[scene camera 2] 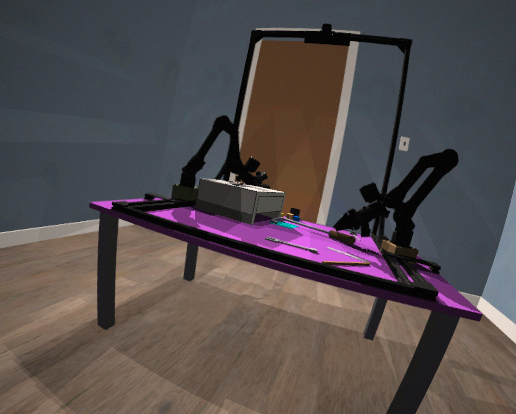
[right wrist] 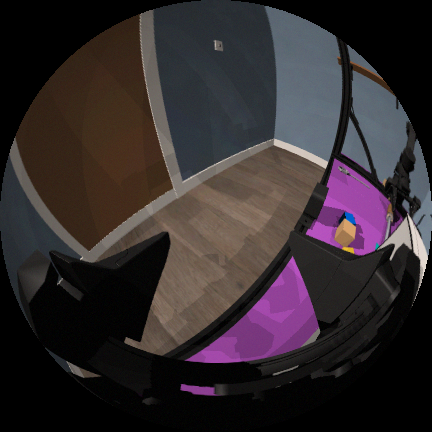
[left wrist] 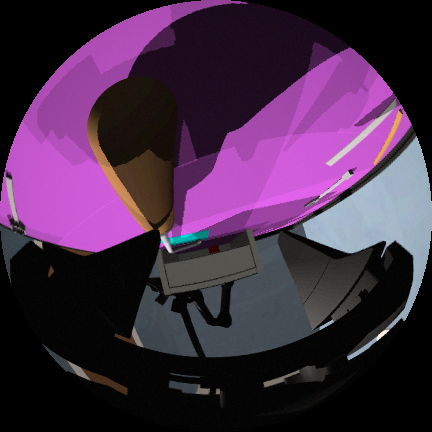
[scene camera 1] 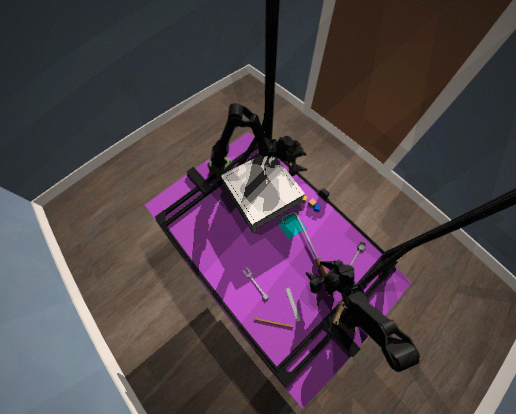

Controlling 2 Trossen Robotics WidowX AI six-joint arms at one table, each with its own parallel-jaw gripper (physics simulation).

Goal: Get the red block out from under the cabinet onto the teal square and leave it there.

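Places are measured from the left arm's base along level axes (x right, y ahead, z up), in millimetres.
Where they show: left gripper, between the fingertips: point(scene camera 2: 334, 229) point(right wrist: 400, 217) point(left wrist: 220, 236) point(scene camera 1: 313, 267); right gripper, between the fingertips: point(right wrist: 231, 237) point(scene camera 1: 306, 162); left arm's base, origin of its link: point(scene camera 2: 400, 244) point(scene camera 1: 348, 317); right arm's base, origin of its link: point(scene camera 2: 186, 186) point(scene camera 1: 219, 162).
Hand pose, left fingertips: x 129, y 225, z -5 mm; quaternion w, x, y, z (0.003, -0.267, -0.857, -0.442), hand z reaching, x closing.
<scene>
Each offset is from my left fingertips to the top centre of the thing. "pt": to the spot under its first point.
The grey cabinet @(dx +227, dy +385, dz +89 mm) point(scene camera 1: 262, 193) point(scene camera 2: 240, 199) point(left wrist: 209, 270) stands at the back of the purple table. The red block @(dx +243, dy +501, dz -9 mm) point(left wrist: 213, 249) shows only in the left wrist view, in the gap under the cabinet. The teal square @(pt dx +148, dy +174, dz -46 mm) point(scene camera 1: 291, 226) point(scene camera 2: 287, 224) point(left wrist: 187, 239) lies just in front of the cabinet. A hook tool reaches from the square to its wooden handle @(dx +22, dy -43, dz -15 mm) point(scene camera 1: 321, 267) point(scene camera 2: 343, 236) point(left wrist: 137, 153). My left gripper point(scene camera 1: 318, 274) point(scene camera 2: 340, 223) is open and low over that handle, holding nothing. My right gripper point(scene camera 1: 297, 162) point(scene camera 2: 258, 178) is open and empty behind the cabinet.
Small orange @(dx +312, dy +132, dz -16 mm) point(scene camera 1: 312, 201) point(right wrist: 344, 233) and blue @(dx +298, dy +99, dz -21 mm) point(scene camera 1: 317, 207) point(right wrist: 348, 219) blocks lie right of the cabinet. A spoon @(dx +161, dy -174, dz -38 mm) point(scene camera 1: 359, 250), a fork @(dx -183, dy +201, dz -38 mm) point(scene camera 1: 255, 282), a grey strip @(dx -186, dy +7, dz -45 mm) point(scene camera 1: 293, 304) and a yellow stick @(dx -294, dy +49, dz -39 mm) point(scene camera 1: 274, 323) lie on the table. A black frame point(scene camera 1: 186, 255) runs round it.
</scene>
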